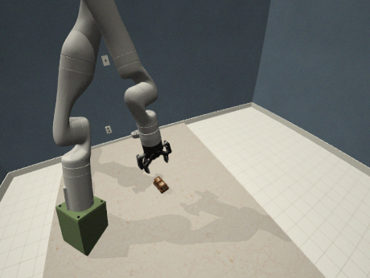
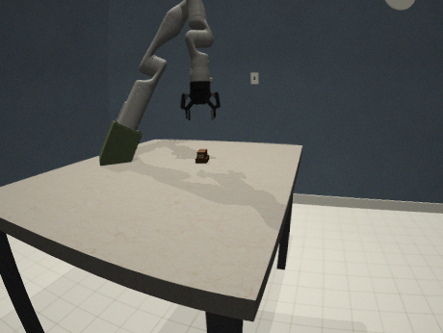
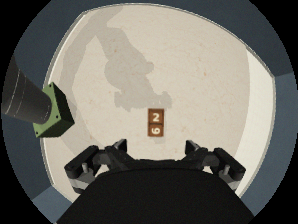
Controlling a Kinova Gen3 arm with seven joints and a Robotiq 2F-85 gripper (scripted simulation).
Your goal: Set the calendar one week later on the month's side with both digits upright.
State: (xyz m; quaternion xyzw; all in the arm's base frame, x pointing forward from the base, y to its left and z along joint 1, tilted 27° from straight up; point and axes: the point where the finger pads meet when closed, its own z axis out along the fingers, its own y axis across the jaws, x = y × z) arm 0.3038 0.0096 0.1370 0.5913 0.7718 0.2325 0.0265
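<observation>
My gripper is now 14 cm above the brown digit cube. Also, from my hand: brown calendar tray 1 cm to the left, 16 cm below.
</observation>
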